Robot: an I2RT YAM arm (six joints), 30 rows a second.
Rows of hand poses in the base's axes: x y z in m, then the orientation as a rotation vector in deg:
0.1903 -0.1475 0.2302 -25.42 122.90 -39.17
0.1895 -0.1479 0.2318 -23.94 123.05 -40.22
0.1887 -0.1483 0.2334 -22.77 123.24 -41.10
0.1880 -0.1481 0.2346 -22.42 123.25 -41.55
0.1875 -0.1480 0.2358 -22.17 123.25 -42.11
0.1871 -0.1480 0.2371 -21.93 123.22 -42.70
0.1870 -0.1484 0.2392 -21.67 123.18 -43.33
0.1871 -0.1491 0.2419 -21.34 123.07 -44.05
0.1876 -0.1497 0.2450 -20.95 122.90 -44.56
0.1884 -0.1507 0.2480 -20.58 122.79 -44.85
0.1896 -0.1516 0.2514 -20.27 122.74 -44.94
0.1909 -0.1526 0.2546 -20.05 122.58 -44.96
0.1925 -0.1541 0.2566 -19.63 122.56 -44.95
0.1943 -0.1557 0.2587 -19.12 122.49 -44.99
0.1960 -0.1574 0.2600 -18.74 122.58 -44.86
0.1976 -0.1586 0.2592 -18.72 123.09 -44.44
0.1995 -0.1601 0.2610 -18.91 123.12 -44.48
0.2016 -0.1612 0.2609 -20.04 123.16 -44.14
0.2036 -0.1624 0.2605 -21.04 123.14 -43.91
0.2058 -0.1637 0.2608 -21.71 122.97 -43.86
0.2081 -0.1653 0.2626 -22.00 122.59 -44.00
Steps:
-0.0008 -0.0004 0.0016 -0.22 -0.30 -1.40
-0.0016 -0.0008 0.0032 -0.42 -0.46 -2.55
-0.0023 -0.0006 0.0044 -0.62 -0.54 -2.96
-0.0028 -0.0005 0.0056 -0.94 -0.59 -3.33
-0.0032 -0.0005 0.0069 -1.28 -0.66 -3.71
-0.0033 -0.0009 0.0090 -1.64 -0.73 -4.10
-0.0032 -0.0016 0.0117 -2.06 -0.89 -4.56
-0.0027 -0.0022 0.0148 -2.30 -1.13 -4.96
-0.0019 -0.0032 0.0178 -2.40 -1.33 -5.28
-0.0007 -0.0041 0.0212 -2.36 -1.46 -5.50
0.0006 -0.0051 0.0244 -2.31 -1.68 -5.60
0.0022 -0.0066 0.0264 -2.16 -1.83 -5.86
0.0040 -0.0082 0.0285 -2.02 -2.05 -6.19
0.0057 -0.0099 0.0298 -1.79 -2.09 -6.41
0.0073 -0.0111 0.0290 -1.43 -1.66 -6.42
0.0092 -0.0126 0.0308 -1.52 -1.57 -6.32
0.0113 -0.0137 0.0307 -1.66 -1.21 -5.47
0.0133 -0.0149 0.0303 -1.85 -0.93 -4.72
0.0155 -0.0162 0.0306 -2.06 -0.88 -4.22
0.0178 -0.0178 0.0324 -2.30 -1.12 -3.97

